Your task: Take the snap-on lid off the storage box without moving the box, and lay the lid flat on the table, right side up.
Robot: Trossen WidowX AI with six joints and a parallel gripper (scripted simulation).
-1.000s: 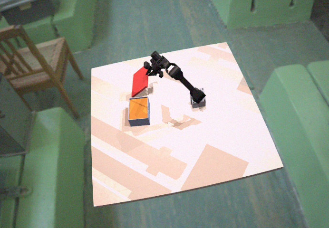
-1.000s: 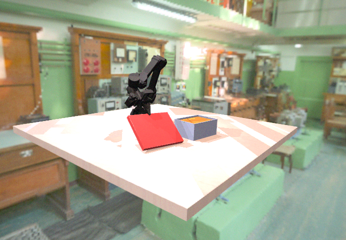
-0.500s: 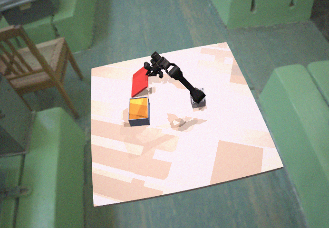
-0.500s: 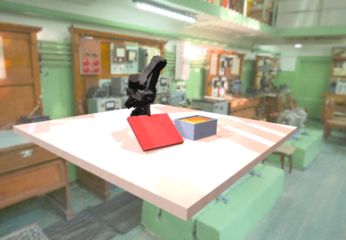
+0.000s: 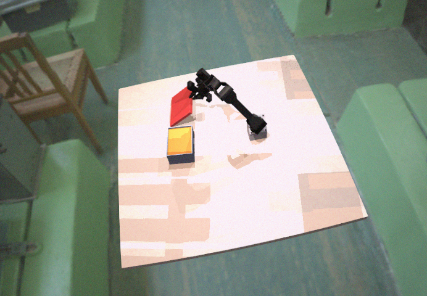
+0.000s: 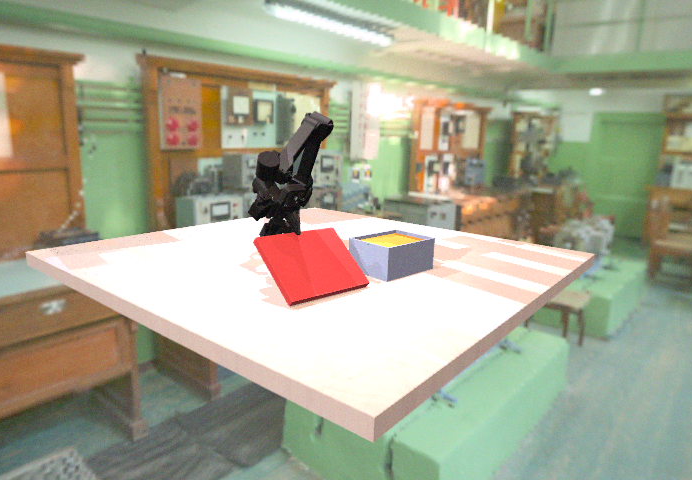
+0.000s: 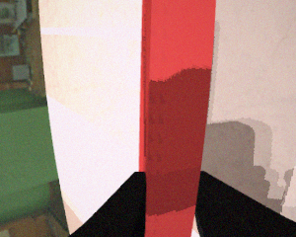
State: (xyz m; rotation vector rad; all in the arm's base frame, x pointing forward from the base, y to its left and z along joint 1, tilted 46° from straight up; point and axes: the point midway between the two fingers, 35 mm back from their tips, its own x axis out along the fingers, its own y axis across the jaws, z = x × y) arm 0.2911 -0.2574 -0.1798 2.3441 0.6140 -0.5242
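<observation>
Now: the flat red lid 7 cm ahead of my gripper tip, 5 cm below it and 2 cm to the right of it. Round my gripper tip: grey-blue storage box 27 cm to the left, 13 cm ahead, 7 cm below.
</observation>
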